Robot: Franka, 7 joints.
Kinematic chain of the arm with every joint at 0, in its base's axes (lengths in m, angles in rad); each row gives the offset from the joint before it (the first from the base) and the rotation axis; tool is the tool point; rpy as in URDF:
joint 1: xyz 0 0 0.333 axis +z
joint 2: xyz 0 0 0 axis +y
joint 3: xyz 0 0 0.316 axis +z
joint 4: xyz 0.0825 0 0 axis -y
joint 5: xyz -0.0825 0 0.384 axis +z
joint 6: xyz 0 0 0 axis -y
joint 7: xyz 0.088 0 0 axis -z
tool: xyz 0 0 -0.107 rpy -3.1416 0 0
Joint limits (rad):
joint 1: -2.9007..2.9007
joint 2: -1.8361..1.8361
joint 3: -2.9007..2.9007
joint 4: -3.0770..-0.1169
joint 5: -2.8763..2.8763
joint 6: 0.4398..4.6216
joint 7: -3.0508..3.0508
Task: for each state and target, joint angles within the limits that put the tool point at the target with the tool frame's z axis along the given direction. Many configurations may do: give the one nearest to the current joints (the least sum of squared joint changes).
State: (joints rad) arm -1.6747 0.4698 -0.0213 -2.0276 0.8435 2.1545 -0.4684
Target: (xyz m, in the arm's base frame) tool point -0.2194 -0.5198 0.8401 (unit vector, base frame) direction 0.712 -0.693 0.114
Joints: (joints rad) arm -1.9165 0.0381 -0.2086 -1.3123 1.6445 1.8091 -0.4684
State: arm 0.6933 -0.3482 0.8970 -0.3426 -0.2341 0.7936 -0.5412
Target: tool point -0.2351 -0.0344 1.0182 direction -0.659 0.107 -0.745
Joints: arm 1.4410 -0.1261 1.2842 -0.2452 0.3199 0.9656 -0.5412
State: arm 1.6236 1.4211 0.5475 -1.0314 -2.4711 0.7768 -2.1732
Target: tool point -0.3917 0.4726 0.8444 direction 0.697 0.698 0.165
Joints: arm 1.8303 0.5412 1.1382 -0.9063 -2.3824 1.3155 -2.1732
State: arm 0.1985 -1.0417 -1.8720 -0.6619 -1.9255 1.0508 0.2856
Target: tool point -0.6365 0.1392 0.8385 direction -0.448 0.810 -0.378
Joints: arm -0.3692 -0.7555 -1.8411 -0.3469 -2.0003 1.6459 0.2856
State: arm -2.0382 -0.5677 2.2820 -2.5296 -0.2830 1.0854 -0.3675
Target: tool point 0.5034 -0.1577 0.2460 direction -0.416 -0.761 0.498
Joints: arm -2.3120 -0.9765 2.1546 -2.0201 -1.0278 1.4692 -0.3675
